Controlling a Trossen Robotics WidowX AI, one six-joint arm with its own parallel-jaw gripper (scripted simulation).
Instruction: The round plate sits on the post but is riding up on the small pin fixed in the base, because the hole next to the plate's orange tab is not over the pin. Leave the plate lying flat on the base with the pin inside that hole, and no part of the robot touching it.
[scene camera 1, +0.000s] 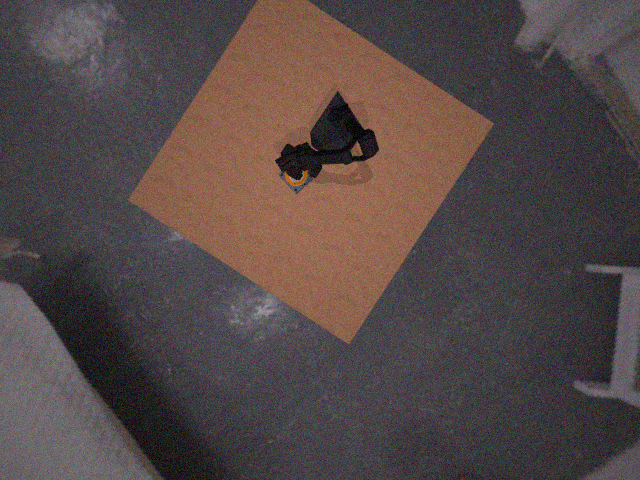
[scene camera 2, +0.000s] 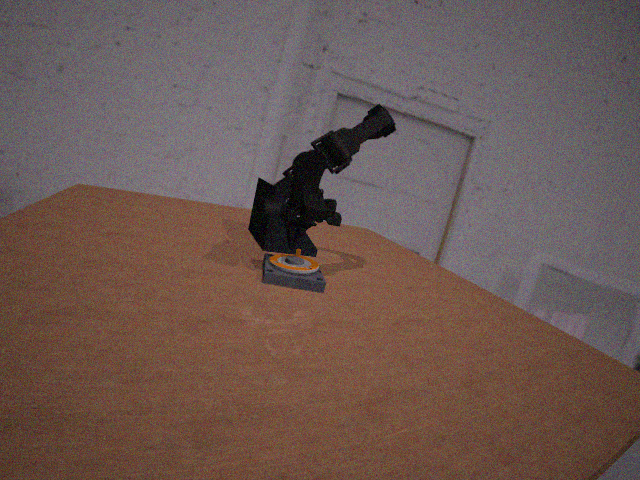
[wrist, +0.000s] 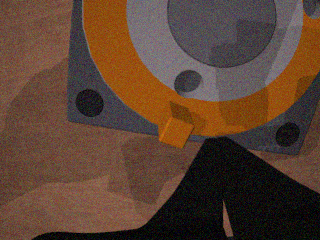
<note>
The gripper (scene camera 2: 290, 248) is shut and holds nothing.
The gripper also shows in the wrist view (wrist: 216, 148).
</note>
